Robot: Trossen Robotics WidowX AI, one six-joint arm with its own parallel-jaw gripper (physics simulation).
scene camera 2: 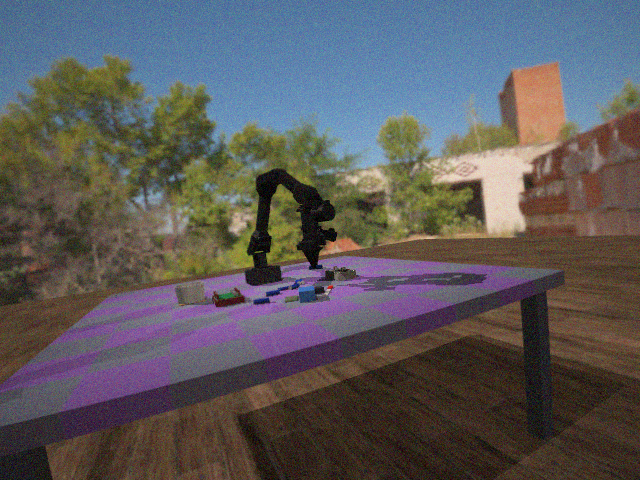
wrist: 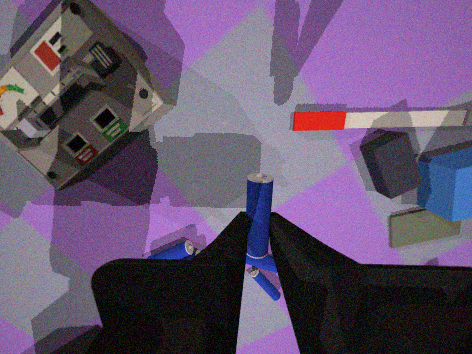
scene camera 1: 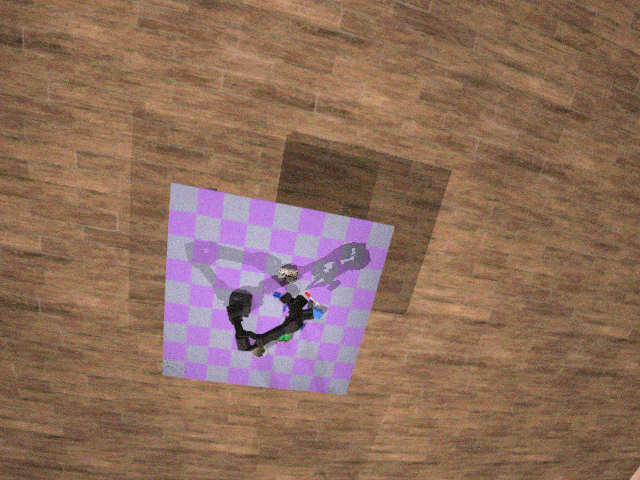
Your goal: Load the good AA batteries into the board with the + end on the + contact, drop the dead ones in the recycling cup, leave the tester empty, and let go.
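Where they show: gripper, between the fingertips: point(scene camera 2: 315, 268) point(wrist: 257, 218) point(scene camera 1: 295, 299); arm's base, origin of its link: point(scene camera 2: 261, 267) point(scene camera 1: 237, 306).
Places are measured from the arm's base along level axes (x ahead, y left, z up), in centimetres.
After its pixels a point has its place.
My gripper point(wrist: 257, 218) @(x 34.2, y 8.5, z 0.4 cm) point(scene camera 2: 314, 265) @(x 34.2, y 8.5, z 0.4 cm) is shut on a blue battery point(wrist: 260, 200) @(x 35.3, y 9.8, z 1.5 cm) point(scene camera 2: 315, 267), which stands lengthwise between the fingertips with a pale end showing, above the table. Other blue batteries lie lower: one point(wrist: 172, 250) @(x 24.0, y 8.1, z -4.8 cm) left of the fingers, one point(wrist: 266, 285) @(x 28.5, y -1.4, z -4.9 cm) seen between them, and one point(scene camera 2: 262, 300) @(x 42.4, y -14.0, z -4.9 cm) in scene camera 2. The grey tester point(wrist: 95, 95) @(x 30.5, y 20.8, z -2.9 cm) point(scene camera 2: 341, 274) @(x 33.7, y 19.1, z -3.6 cm) point(scene camera 1: 287, 272) @(x 27.8, y 24.0, z -3.0 cm) is at upper left in the wrist view; no battery is visible in its slot. The red-walled board point(scene camera 2: 227, 299) @(x 34.1, y -22.4, z -4.1 cm) with green inside and the pale cup point(scene camera 2: 190, 292) @(x 19.7, y -31.5, z -2.0 cm) point(scene camera 1: 258, 351) @(x 14.5, y -35.1, z -4.6 cm) stand near the arm base. The cup's inside is hidden.
A red-and-white bar point(wrist: 400, 119) @(x 47.2, y 5.2, z -5.6 cm), a dark block point(wrist: 391, 164) @(x 44.2, y 3.2, z -4.1 cm), a blue block point(wrist: 447, 187) @(x 46.4, y -0.7, z -3.3 cm) point(scene camera 2: 307, 293) @(x 52.4, y -3.9, z -3.6 cm) point(scene camera 1: 317, 312) @(x 49.6, y -1.2, z -2.9 cm) and an olive block point(wrist: 420, 229) @(x 44.3, y -5.9, z -5.6 cm) lie right of the gripper in the wrist view. The checkered table point(scene camera 2: 206, 361) @(x 77.1, y -35.7, z -5.8 cm) point(scene camera 1: 206, 206) @(x -21.4, y 57.2, z -5.9 cm) carries everything.
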